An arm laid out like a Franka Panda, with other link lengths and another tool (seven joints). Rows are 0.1 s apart.
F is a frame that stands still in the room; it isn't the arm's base.
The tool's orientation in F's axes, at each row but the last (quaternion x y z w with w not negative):
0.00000, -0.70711, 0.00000, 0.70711
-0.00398, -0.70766, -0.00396, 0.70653
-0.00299, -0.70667, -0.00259, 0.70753
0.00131, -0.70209, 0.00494, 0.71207
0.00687, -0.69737, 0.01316, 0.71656
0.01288, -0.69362, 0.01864, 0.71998
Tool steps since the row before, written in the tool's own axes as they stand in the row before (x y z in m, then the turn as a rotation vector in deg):
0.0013, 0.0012, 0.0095, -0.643, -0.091, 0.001
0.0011, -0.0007, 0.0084, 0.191, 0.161, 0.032
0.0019, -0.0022, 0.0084, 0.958, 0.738, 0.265
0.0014, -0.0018, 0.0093, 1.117, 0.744, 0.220
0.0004, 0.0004, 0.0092, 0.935, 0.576, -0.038
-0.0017, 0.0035, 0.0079, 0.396, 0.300, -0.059
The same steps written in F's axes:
-0.0095, 0.0012, 0.0013, -0.001, -0.091, -0.643
-0.0084, -0.0006, 0.0011, -0.030, 0.161, 0.191
-0.0084, -0.0021, 0.0019, -0.258, 0.741, 0.958
-0.0093, -0.0019, 0.0015, -0.211, 0.748, 1.116
-0.0092, 0.0001, 0.0006, 0.047, 0.585, 0.929
-0.0081, 0.0031, -0.0014, 0.060, 0.306, 0.391

